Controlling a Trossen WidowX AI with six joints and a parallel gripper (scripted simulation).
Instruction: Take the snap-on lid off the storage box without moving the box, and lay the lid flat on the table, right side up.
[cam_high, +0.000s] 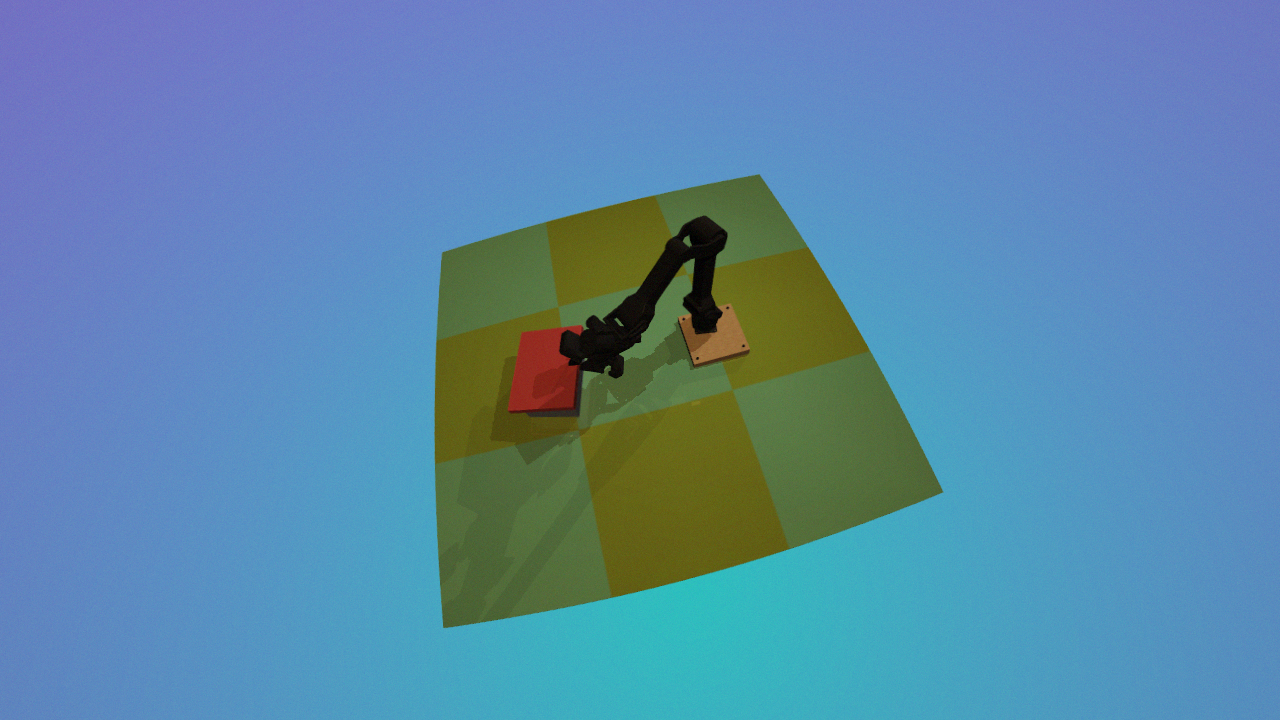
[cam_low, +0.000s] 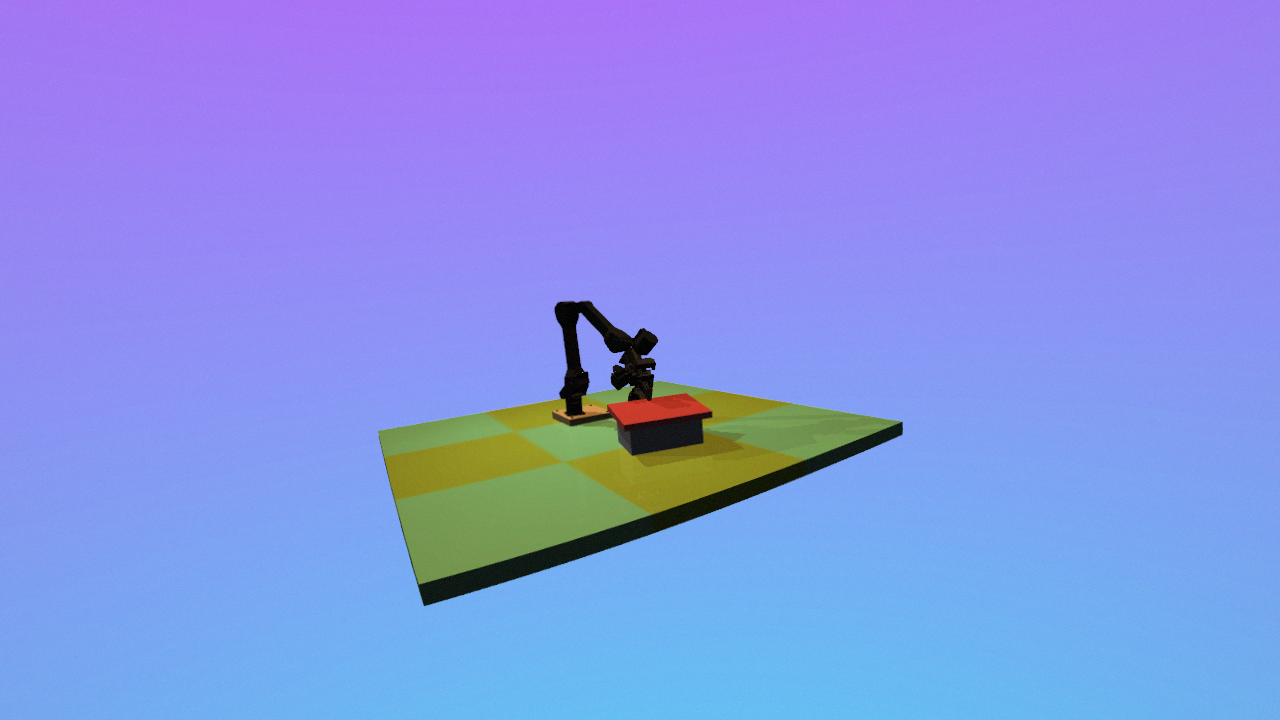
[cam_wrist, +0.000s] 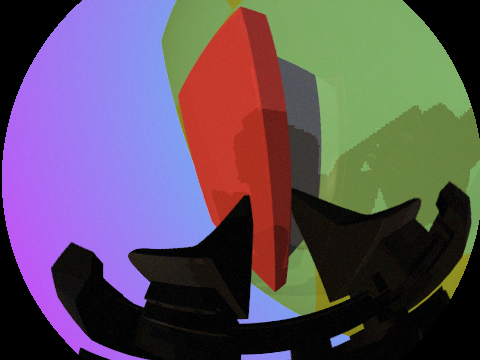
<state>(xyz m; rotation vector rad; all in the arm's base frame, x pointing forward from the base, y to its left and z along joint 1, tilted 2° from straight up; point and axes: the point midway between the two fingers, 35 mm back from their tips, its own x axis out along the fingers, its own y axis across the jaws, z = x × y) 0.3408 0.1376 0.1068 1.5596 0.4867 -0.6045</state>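
My gripper tip is now 80 mm short of the red lid and 10 mm to the left of it. From my gripper tip the other things lie so: storage box 70 mm ahead, 50 mm below.
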